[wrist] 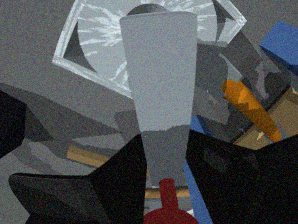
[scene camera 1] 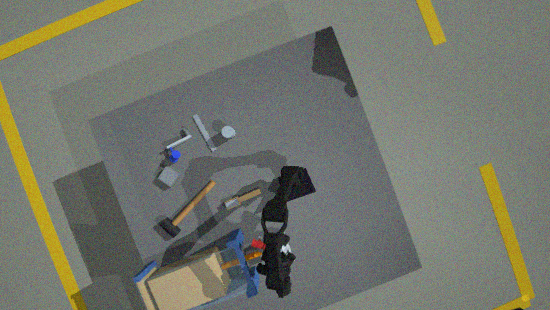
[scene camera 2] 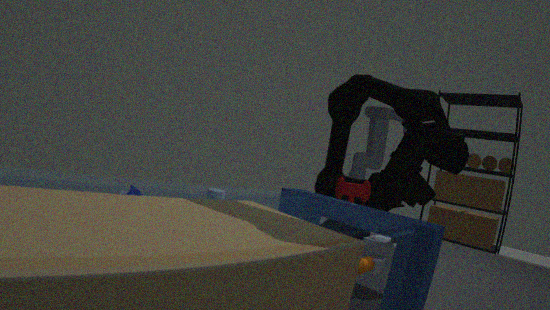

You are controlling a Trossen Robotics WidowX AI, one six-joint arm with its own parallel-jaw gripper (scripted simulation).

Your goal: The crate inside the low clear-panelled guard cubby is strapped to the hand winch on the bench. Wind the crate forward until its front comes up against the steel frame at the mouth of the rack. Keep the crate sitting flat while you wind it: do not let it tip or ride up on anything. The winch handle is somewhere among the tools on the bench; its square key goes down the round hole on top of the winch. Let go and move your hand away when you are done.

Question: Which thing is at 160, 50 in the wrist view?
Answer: A winch handle.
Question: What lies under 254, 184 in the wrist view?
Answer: The gripper.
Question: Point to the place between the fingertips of the gripper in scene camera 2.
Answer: At 366, 225
